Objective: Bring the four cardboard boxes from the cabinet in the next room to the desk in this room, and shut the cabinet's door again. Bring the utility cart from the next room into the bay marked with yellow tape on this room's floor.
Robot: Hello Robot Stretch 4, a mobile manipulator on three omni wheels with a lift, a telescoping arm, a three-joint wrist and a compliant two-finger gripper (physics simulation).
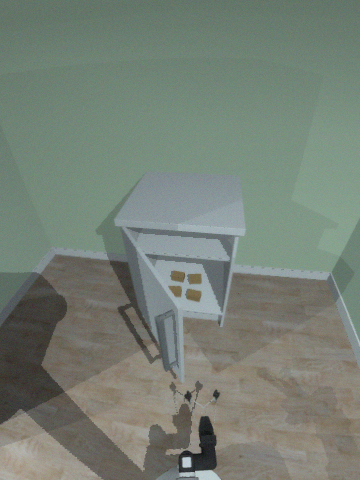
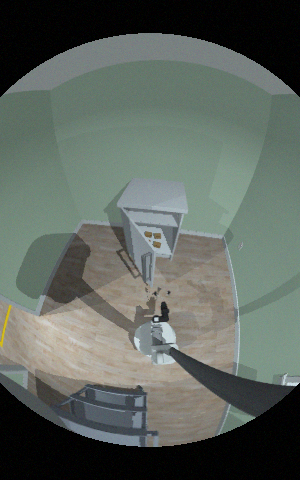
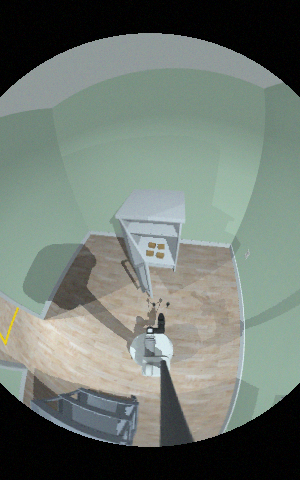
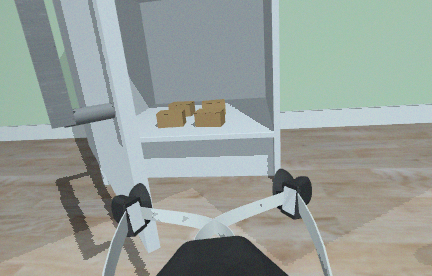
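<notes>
The white cabinet stands against the green wall with its door swung open on the left. Four small cardboard boxes stand in two rows on the cabinet's lower shelf. My gripper is open and empty, in front of the cabinet and just right of the door's free edge. The grey utility cart stands behind my base on the left. The desk does not show.
The door's bar handle juts out from its outer face. Yellow tape shows on the floor beyond the opening at the left. Green walls with white skirting enclose the floor on both sides.
</notes>
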